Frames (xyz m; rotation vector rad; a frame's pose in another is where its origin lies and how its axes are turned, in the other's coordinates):
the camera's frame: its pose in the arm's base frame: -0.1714 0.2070 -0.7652 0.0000 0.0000 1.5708
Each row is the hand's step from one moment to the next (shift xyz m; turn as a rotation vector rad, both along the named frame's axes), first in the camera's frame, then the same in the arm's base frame.
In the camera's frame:
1: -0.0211 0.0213 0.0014 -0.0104 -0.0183 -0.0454
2: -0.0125 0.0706 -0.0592 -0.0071 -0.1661 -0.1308
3: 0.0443 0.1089 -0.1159 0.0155 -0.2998 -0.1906
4: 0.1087 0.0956 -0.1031 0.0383 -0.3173 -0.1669
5: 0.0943 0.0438 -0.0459 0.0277 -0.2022 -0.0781
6: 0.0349 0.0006 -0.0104 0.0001 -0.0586 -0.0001
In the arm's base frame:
1: -0.0213 -0.0211 0.0014 0.0183 -0.0104 -0.0454
2: -0.0706 -0.0125 -0.0592 0.1661 -0.0071 -0.1308
3: -0.1089 0.0443 -0.1159 0.2998 0.0155 -0.1906
4: -0.0956 0.1087 -0.1031 0.3173 0.0383 -0.1669
5: -0.0438 0.0943 -0.0459 0.2022 0.0277 -0.0781
6: -0.0006 0.0349 -0.0104 0.0586 0.0001 -0.0001

